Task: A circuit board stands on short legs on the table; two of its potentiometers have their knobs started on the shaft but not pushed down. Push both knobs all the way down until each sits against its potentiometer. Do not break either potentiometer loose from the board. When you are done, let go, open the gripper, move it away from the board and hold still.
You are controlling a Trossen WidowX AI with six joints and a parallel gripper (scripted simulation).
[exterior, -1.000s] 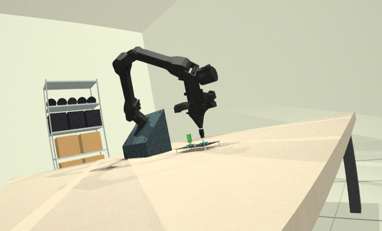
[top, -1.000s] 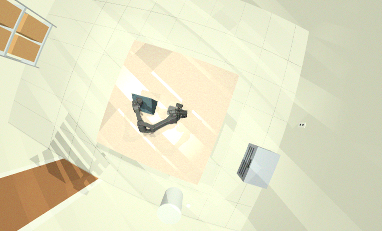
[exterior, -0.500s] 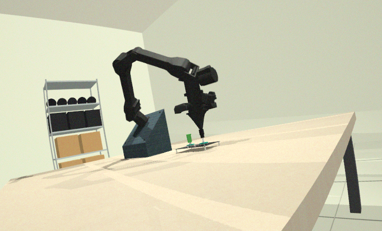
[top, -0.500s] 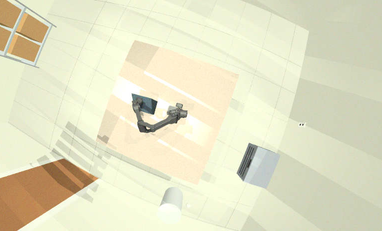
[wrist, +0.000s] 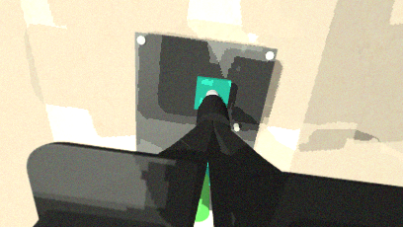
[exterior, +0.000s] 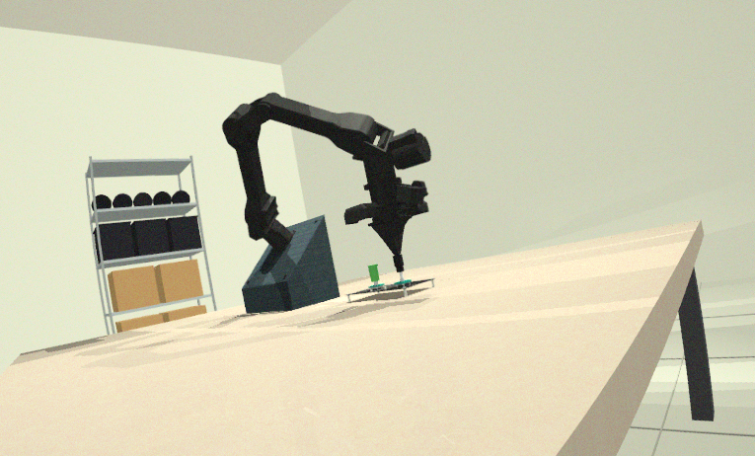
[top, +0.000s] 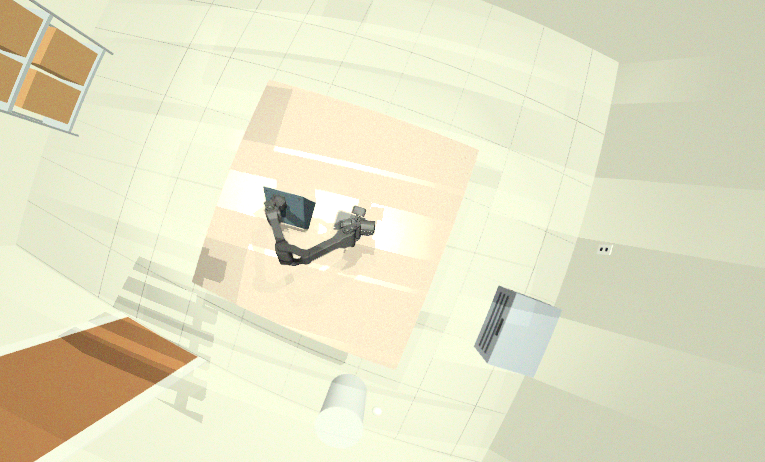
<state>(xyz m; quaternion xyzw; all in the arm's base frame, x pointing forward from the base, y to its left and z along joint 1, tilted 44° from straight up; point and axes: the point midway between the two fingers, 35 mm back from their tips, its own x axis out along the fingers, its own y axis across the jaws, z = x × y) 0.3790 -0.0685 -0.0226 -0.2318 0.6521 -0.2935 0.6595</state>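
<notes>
Now: the teal potentiometer 3 cm below my gripper tip. The rest, counted from my gripper tip: green knob (7 cm behind, 3 cm below).
</notes>
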